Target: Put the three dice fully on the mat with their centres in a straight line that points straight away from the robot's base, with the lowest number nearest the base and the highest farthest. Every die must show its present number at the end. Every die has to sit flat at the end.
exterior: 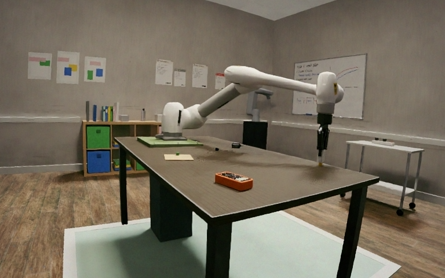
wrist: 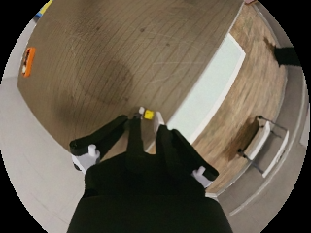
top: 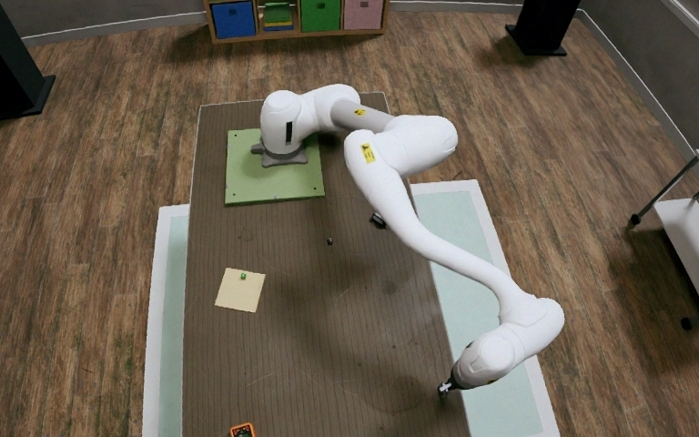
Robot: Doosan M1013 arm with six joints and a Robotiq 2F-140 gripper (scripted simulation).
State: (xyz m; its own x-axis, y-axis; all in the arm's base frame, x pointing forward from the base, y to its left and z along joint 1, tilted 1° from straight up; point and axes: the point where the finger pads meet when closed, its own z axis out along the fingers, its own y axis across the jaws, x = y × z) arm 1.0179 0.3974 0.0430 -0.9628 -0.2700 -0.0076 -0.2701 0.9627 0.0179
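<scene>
Now: the yellow die 4 cm below my hand. Also, from my hand: small dark die: 57 cm behind, 27 cm to the right, 4 cm below; small black object: 63 cm behind, 7 cm to the right, 3 cm below; mat: 43 cm behind, 59 cm to the right, 5 cm below.
</scene>
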